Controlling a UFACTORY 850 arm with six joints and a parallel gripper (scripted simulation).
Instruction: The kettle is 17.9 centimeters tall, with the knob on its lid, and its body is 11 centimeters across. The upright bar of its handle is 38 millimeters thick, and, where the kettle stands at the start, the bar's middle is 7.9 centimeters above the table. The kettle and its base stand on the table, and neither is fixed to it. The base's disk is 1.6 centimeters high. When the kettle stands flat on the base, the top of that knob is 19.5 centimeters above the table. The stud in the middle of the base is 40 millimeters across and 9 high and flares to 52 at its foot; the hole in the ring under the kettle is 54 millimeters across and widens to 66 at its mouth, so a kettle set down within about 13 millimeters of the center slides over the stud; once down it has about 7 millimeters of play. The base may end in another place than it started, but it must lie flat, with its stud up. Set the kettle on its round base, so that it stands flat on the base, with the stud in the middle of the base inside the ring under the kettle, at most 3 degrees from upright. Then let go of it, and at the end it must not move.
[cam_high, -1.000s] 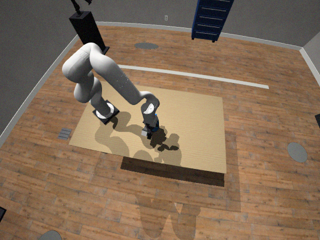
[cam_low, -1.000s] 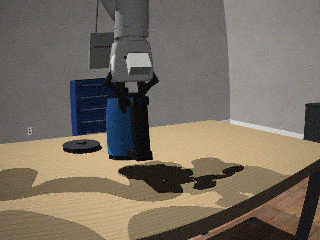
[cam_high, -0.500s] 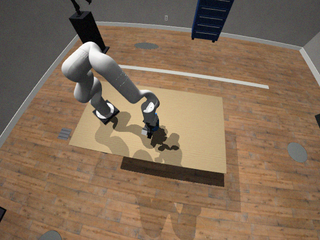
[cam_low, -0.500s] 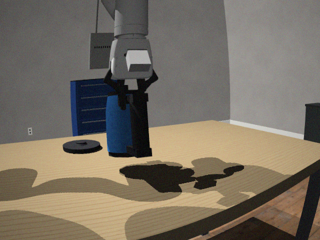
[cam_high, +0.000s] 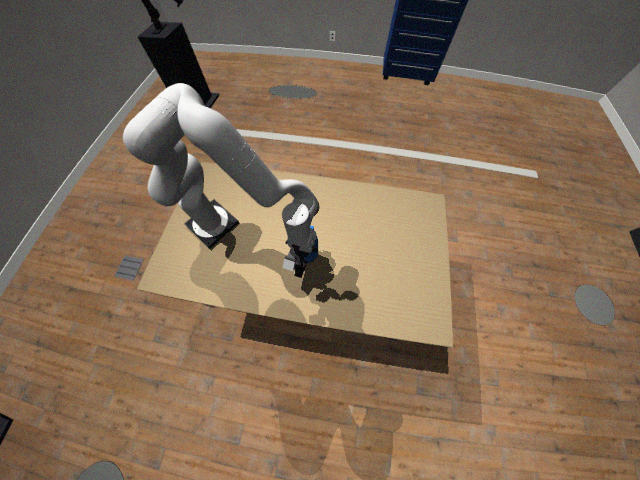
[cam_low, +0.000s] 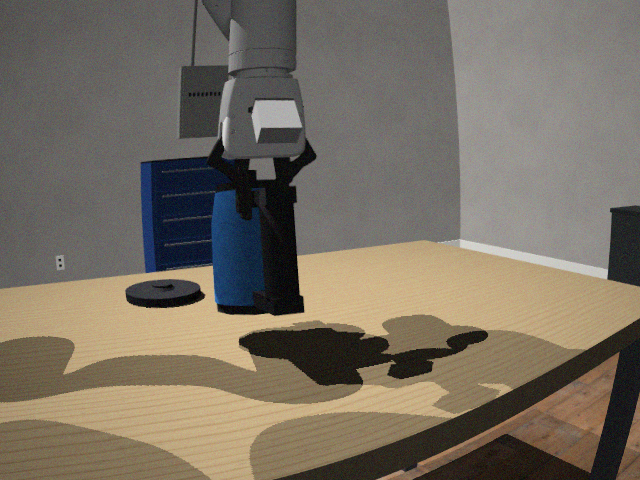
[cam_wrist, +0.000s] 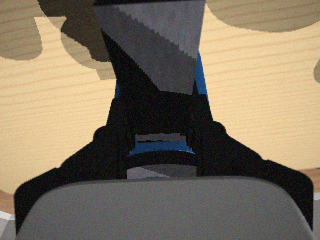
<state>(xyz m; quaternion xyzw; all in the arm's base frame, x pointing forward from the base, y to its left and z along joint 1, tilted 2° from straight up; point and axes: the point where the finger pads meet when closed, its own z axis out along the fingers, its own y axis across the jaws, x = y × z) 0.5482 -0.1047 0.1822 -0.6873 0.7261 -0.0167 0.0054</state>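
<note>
Right now the blue kettle is 50 mm below my hand and 20 mm to the left of it. From my hand the other things lie so: round kettle base 340 mm to the left, 180 mm below, 90 mm behind.
</note>
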